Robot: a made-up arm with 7 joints.
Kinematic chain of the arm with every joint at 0, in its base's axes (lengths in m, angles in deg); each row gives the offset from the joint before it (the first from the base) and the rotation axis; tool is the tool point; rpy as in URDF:
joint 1: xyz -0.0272 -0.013 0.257 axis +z
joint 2: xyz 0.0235 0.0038 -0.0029 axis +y
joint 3: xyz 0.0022 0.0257 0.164 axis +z
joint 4: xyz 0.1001 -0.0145 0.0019 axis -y
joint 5: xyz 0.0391 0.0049 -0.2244 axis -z
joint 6: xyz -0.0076 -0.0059 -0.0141 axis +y
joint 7: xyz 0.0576 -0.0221 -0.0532 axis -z
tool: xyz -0.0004 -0.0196 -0.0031 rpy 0 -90 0
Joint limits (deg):
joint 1: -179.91..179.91
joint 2: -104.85..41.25
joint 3: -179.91..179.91
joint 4: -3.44..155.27
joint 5: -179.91..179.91
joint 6: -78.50..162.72
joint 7: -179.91..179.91
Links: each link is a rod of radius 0.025 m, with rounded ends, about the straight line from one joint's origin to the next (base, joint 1, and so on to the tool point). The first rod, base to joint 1, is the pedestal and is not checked.
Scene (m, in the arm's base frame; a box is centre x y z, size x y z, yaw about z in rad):
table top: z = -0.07
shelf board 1: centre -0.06 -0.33 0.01 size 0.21 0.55 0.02 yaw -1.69
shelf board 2: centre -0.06 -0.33 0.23 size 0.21 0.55 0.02 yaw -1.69
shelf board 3: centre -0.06 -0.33 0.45 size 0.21 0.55 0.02 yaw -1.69
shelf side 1: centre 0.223 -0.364 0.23 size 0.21 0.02 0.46 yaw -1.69
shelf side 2: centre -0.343 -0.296 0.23 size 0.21 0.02 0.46 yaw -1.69
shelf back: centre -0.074 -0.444 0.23 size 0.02 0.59 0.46 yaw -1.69
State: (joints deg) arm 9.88 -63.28 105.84 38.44 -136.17 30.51 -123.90
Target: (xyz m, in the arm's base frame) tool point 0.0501 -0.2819 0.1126
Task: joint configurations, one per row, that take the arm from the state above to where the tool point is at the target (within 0.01 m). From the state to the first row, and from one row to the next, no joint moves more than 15 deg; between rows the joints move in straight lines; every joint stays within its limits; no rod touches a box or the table.
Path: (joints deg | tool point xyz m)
1: -4.44 -67.90 109.02 36.28 -136.12 31.65 -123.14 | 0.0469 0.3063 0.1123
2: -18.76 -72.52 112.20 34.12 -136.08 32.78 -122.38 | 0.1334 0.2597 0.1007
3: -33.07 -77.14 115.38 31.96 -136.03 33.92 -121.61 | 0.2021 0.1897 0.0921
4: -47.39 -81.76 118.56 29.80 -135.99 35.06 -120.85 | 0.2465 0.1024 0.0867
5: -61.71 -86.37 121.73 27.64 -135.94 36.20 -120.09 | 0.2619 0.0062 0.0848
6: -76.03 -90.99 124.91 25.48 -135.90 37.33 -119.33 | 0.2467 -0.0894 0.0864
7: -90.35 -95.61 128.09 23.32 -135.85 38.47 -118.56 | 0.2027 -0.1747 0.0917
8: -104.66 -100.23 131.27 21.16 -135.81 39.61 -117.80 | 0.1348 -0.2411 0.1004
9: -118.98 -104.85 134.45 18.99 -135.76 40.74 -117.04 | 0.0501 -0.2819 0.1126

